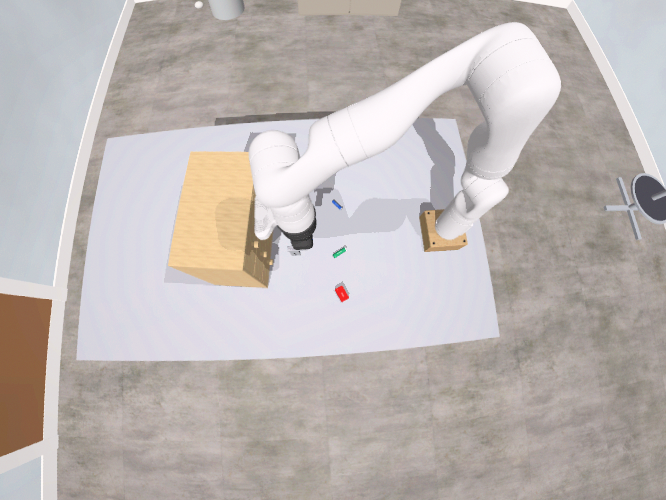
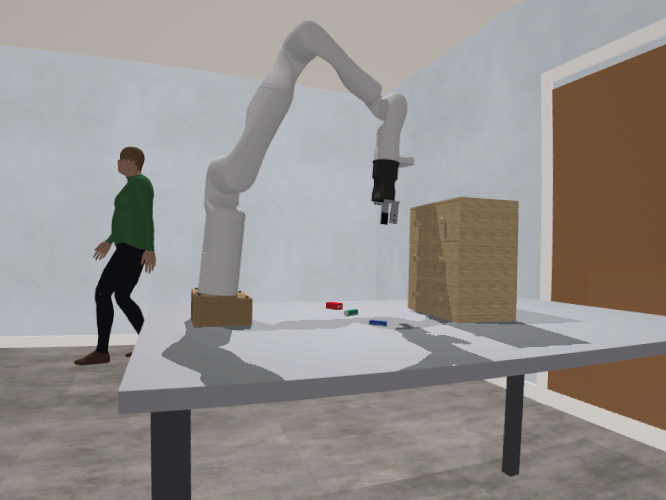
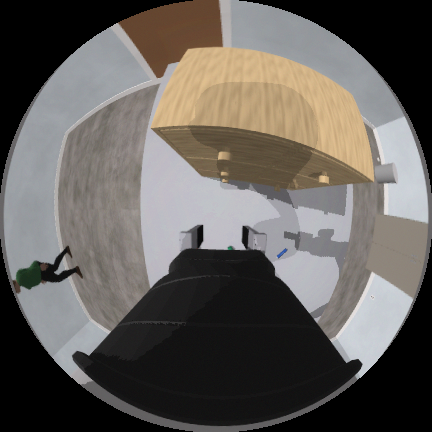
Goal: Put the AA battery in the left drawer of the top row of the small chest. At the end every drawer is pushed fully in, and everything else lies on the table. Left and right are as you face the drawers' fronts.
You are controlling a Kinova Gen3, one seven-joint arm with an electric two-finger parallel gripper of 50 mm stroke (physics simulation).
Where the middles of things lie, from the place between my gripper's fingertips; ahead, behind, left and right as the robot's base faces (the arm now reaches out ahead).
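Wooden chest (image 1: 209, 240): my hand 200 mm short of it, 80 mm to the left of it, 100 mm above it.
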